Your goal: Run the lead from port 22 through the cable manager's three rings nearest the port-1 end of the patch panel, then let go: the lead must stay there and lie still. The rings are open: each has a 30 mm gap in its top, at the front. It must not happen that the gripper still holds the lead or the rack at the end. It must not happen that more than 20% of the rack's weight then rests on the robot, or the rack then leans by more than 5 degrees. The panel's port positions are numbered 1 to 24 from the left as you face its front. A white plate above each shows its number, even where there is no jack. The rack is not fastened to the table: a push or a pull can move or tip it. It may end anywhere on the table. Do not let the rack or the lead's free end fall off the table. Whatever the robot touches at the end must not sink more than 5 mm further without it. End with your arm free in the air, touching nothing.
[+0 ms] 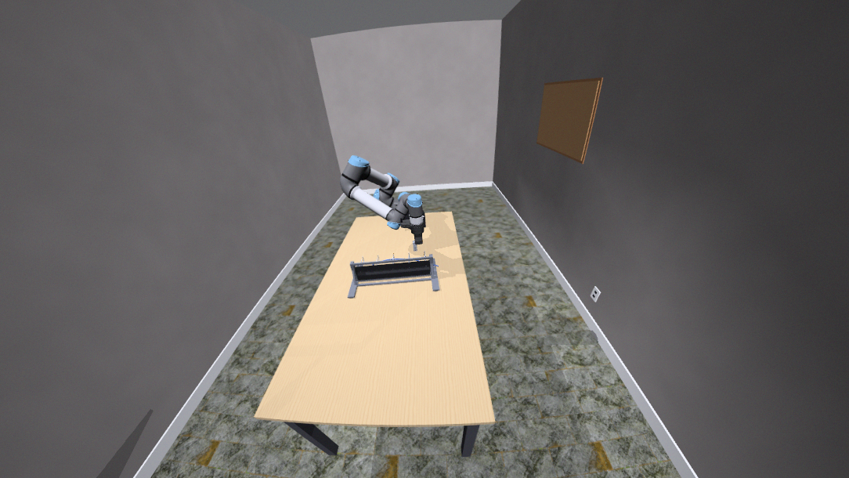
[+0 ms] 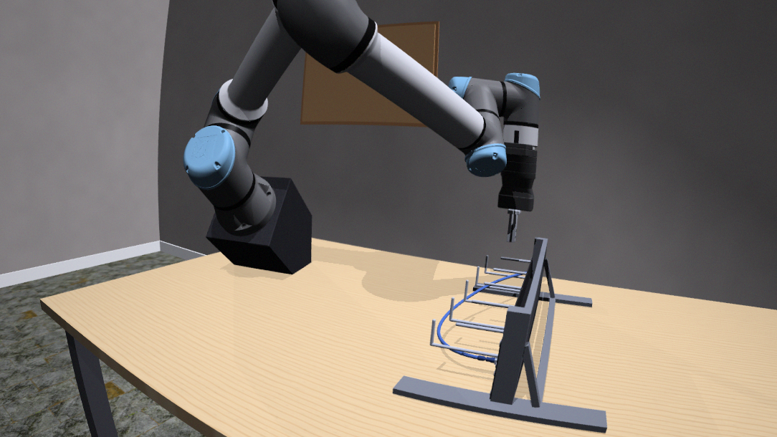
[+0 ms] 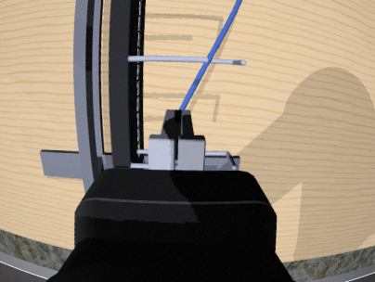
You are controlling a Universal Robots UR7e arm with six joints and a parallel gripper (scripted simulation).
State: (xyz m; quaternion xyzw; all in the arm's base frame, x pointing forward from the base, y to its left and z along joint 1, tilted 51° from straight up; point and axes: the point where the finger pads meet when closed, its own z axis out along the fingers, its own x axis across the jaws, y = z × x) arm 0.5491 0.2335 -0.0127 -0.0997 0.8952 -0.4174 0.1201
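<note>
The grey rack lies 14 cm to the right of my hand, 10 cm below it and 7 cm ahead of it.
</note>
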